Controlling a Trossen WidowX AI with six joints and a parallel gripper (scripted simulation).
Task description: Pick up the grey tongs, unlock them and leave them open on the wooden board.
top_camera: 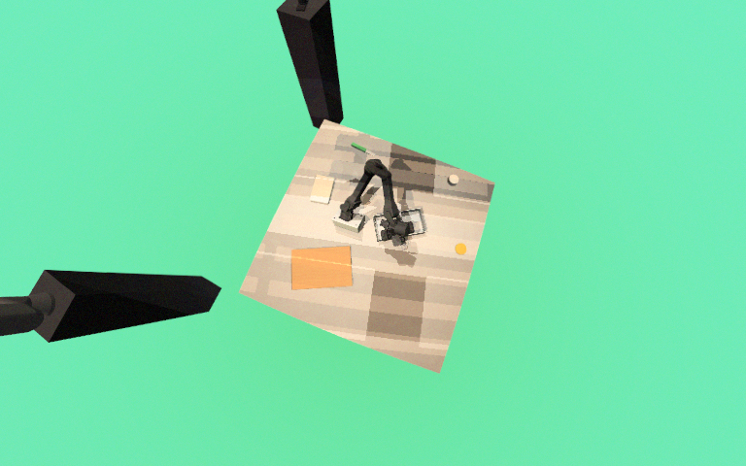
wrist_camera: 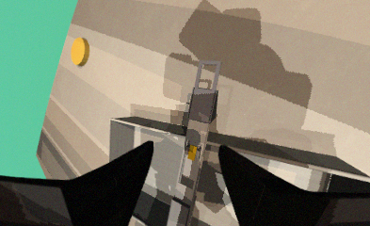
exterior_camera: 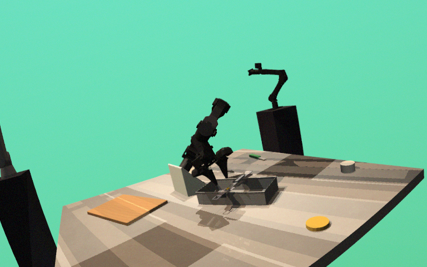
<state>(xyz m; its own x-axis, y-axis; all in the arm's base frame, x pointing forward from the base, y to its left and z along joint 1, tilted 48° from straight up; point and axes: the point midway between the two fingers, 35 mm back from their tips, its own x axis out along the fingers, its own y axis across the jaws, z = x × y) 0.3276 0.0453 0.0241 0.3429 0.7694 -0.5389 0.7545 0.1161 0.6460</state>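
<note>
Right now my gripper tip is 20 mm to the right of the yellow lock piece and 40 mm above it. The rest, counted from my gripper tip: yellow disc 380 mm ahead, 120 mm to the left, 90 mm below; then wooden board 350 mm behind, 370 mm to the right, 100 mm below; then grey roasting tin 40 mm behind, 70 mm to the left, 80 mm below.
</note>
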